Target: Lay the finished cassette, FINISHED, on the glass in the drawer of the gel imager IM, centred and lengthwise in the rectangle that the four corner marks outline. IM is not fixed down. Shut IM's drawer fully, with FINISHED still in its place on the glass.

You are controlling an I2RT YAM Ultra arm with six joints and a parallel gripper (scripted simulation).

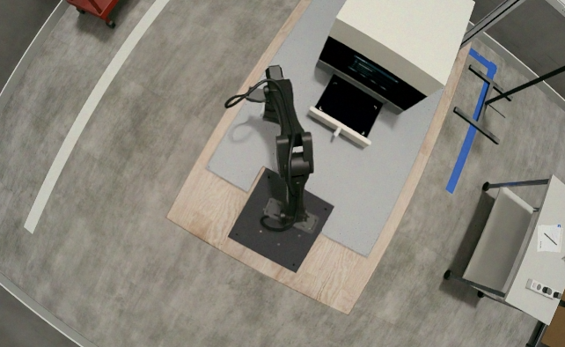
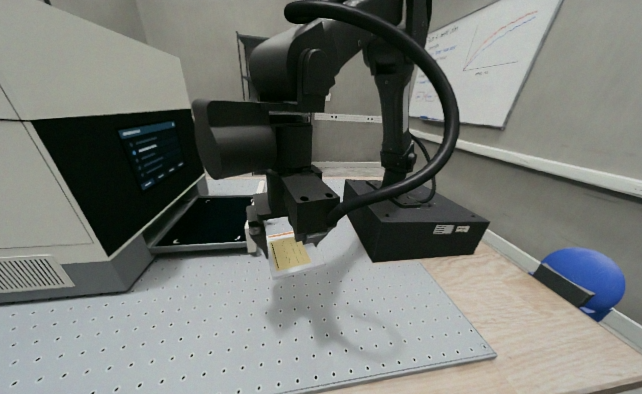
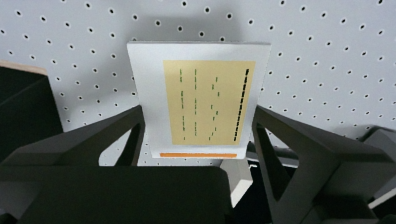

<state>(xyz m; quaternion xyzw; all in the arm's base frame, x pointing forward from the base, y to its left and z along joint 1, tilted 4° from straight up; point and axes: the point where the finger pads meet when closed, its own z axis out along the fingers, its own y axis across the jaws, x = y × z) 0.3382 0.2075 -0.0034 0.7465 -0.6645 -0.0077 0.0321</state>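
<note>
Right now my hand is right at the finished cassette. Round my hand: drawer: 27 cm to the right, 17 cm ahead, 7 cm below.
</note>
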